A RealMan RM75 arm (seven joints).
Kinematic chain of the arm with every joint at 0, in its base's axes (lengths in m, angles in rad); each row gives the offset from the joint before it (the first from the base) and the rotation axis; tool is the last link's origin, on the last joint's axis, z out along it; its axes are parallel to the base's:
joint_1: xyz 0 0 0.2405 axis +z
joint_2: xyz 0 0 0 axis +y
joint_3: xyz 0 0 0.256 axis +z
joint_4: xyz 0 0 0 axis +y
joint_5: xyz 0 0 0.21 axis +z
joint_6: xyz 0 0 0 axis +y
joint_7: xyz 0 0 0.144 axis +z
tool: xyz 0 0 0
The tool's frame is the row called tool.
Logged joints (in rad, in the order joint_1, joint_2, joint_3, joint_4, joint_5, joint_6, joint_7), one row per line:
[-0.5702 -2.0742 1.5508 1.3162 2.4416 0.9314 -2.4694]
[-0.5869 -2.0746 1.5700 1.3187 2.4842 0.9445 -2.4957]
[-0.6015 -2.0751 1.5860 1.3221 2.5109 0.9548 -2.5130]
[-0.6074 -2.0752 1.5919 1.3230 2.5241 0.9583 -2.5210]
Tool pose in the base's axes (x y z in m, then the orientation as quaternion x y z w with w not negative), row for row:
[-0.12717 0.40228 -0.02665 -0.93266 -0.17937 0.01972 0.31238]
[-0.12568 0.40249 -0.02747 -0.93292 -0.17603 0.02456 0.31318]
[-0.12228 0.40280 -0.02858 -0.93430 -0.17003 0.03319 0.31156]
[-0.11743 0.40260 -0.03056 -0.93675 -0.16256 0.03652 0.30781]
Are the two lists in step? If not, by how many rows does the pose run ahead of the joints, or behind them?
The pose runs 2 rows ahead of the joints: the pose in row i belongs to the joints in row i + 2.
